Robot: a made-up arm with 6 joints. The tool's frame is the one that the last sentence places. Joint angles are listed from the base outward.
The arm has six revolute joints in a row. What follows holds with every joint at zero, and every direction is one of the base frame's.
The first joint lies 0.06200 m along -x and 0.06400 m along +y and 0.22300 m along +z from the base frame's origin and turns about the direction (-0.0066, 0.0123, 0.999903).
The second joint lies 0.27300 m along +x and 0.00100 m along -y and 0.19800 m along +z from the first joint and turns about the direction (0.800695, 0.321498, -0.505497).
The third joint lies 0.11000 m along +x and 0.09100 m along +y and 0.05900 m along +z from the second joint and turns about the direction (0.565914, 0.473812, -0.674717).
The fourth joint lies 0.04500 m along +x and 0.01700 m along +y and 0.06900 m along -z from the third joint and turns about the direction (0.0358, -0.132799, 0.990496).
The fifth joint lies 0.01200 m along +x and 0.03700 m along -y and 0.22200 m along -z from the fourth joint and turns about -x.
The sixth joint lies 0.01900 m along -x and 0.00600 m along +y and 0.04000 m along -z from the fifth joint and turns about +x.
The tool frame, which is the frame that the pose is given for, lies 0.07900 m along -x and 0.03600 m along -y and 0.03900 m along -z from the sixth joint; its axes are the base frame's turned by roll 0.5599, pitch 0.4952 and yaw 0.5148 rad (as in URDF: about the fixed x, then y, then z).
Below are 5 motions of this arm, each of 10 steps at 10 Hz.
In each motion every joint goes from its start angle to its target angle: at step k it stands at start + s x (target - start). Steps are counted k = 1, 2, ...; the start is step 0. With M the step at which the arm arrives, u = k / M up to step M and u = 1 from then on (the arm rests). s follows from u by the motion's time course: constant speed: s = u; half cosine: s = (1 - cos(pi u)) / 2; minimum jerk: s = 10 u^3 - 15 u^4 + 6 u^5.
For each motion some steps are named. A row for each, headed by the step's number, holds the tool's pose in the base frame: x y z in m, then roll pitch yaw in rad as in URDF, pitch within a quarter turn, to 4 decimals.
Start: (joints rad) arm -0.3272 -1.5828 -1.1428 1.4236 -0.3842 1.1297
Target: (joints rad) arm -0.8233 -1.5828 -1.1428 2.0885 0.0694 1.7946
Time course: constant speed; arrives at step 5
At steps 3, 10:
3: 0.5834 -0.1537 0.3262 -2.8488 -0.0795 -2.7304
10: 0.5277 -0.2739 0.3022 -2.6514 -0.2770 -3.0029

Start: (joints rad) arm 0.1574 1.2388 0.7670 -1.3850 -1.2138 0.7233
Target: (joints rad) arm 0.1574 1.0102 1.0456 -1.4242 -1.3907 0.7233
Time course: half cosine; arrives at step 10
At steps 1, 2, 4, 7, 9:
1: 0.4818 0.3994 0.4576 1.1201 0.8295 -2.4019
2: 0.4818 0.4001 0.4574 1.1212 0.8146 -2.4060
4: 0.4816 0.4024 0.4567 1.1266 0.7617 -2.4194
7: 0.4808 0.4065 0.4543 1.1416 0.6646 -2.4398
9: 0.4802 0.4081 0.4530 1.1493 0.6246 -2.4472

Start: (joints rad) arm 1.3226 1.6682 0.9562 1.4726 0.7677 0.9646
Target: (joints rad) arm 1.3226 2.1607 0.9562 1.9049 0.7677 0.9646
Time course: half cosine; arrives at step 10
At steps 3, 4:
3: -0.1811 0.6994 0.4093 2.5075 -0.4691 0.8619
4: -0.1641 0.7117 0.4114 2.5335 -0.4751 0.7864

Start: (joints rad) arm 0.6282 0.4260 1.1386 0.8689 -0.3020 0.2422
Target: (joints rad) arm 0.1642 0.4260 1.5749 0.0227 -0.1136 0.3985
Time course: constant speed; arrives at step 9
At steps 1, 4, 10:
1: 0.0161 0.5721 0.3050 2.1411 -0.1619 0.8598
4: 0.0930 0.5811 0.3667 2.3021 0.1679 0.5594
10: 0.2697 0.5514 0.4717 2.5898 0.7459 0.2441

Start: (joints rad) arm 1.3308 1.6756 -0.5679 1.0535 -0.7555 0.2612
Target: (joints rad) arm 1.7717 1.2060 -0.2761 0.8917 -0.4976 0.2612
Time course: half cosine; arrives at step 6
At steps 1, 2, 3, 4, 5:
1: -0.1723 0.5456 0.1587 1.8778 -1.0442 2.0809
2: -0.2116 0.5302 0.1575 1.8204 -0.9831 2.2041
3: -0.2619 0.5033 0.1552 1.7509 -0.8963 2.3615
4: -0.3073 0.4703 0.1523 1.6885 -0.8060 2.5091
5: -0.3370 0.4429 0.1498 1.6460 -0.7379 2.6122

